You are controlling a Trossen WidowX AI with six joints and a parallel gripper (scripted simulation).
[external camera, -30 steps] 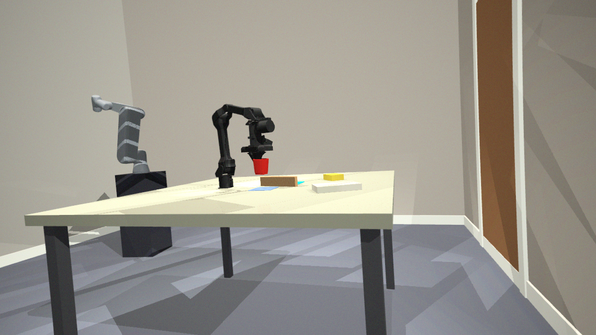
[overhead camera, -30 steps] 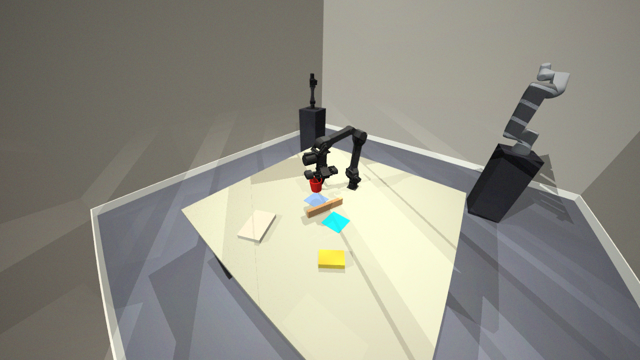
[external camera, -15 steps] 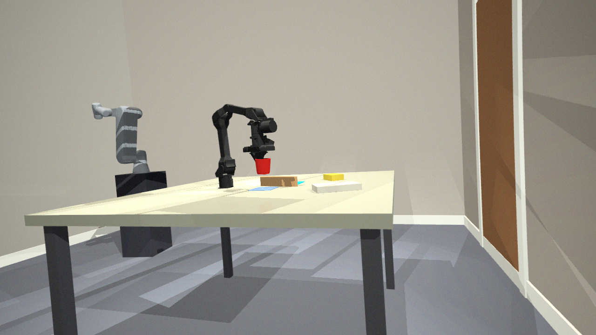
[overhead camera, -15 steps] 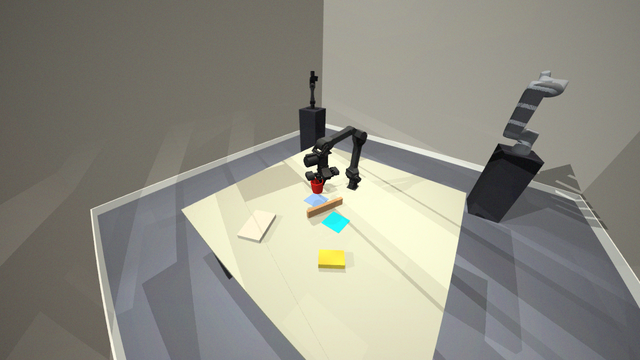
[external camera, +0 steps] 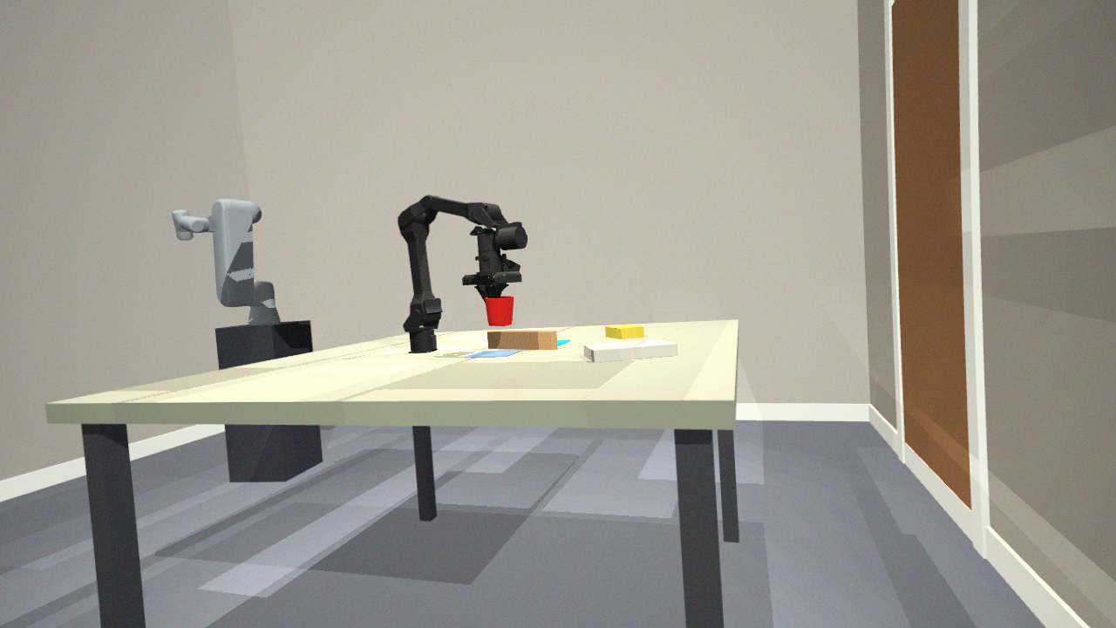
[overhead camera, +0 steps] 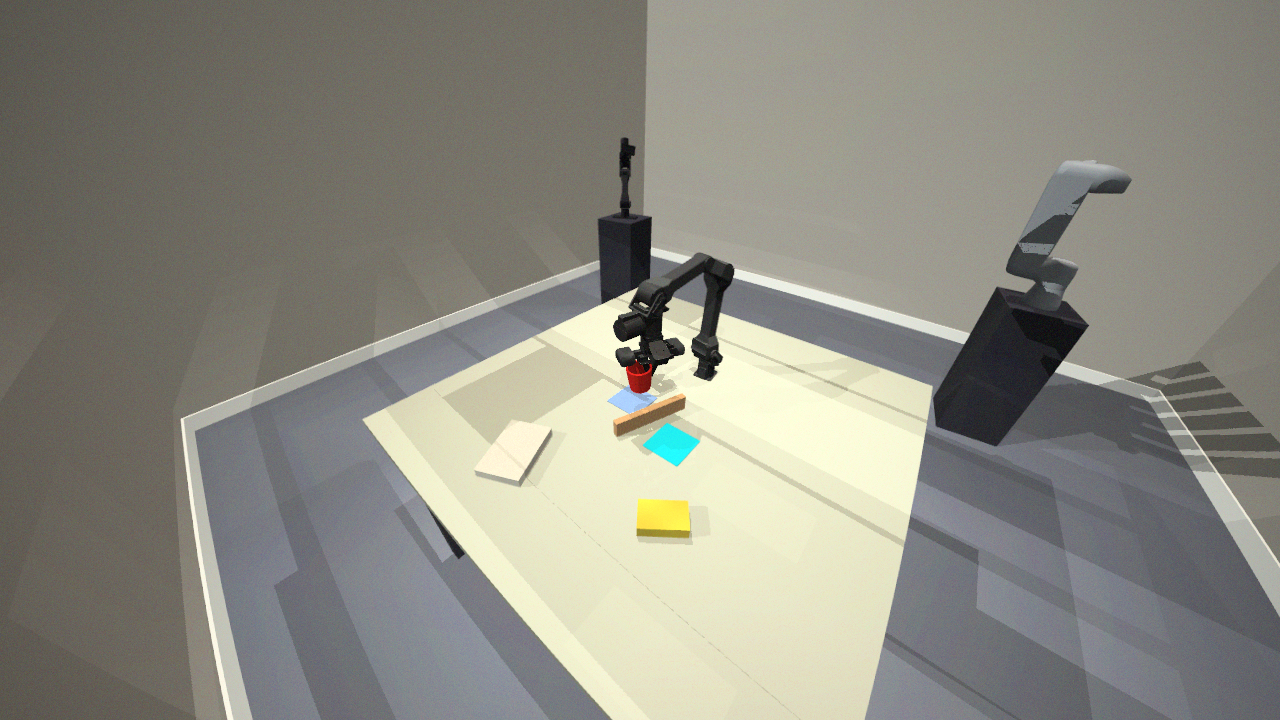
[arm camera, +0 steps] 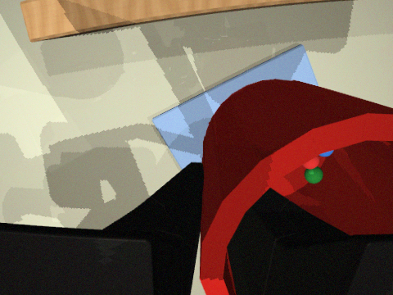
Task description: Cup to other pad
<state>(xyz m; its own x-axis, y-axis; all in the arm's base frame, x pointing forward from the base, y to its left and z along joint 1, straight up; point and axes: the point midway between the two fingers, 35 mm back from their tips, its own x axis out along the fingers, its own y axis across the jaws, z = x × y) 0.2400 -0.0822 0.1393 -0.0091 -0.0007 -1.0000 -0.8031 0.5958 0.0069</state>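
Right now the green marble is 40 mm to the right of my gripper tip, 30 mm ahead of it and 20 mm below it. Round my gripper tip: wooden block: 90 mm below, 60 mm ahead, 40 mm to the left; then red cup: 20 mm to the right, 20 mm ahead; then light blue pad: 110 mm below, 50 mm to the right, 10 mm ahead.
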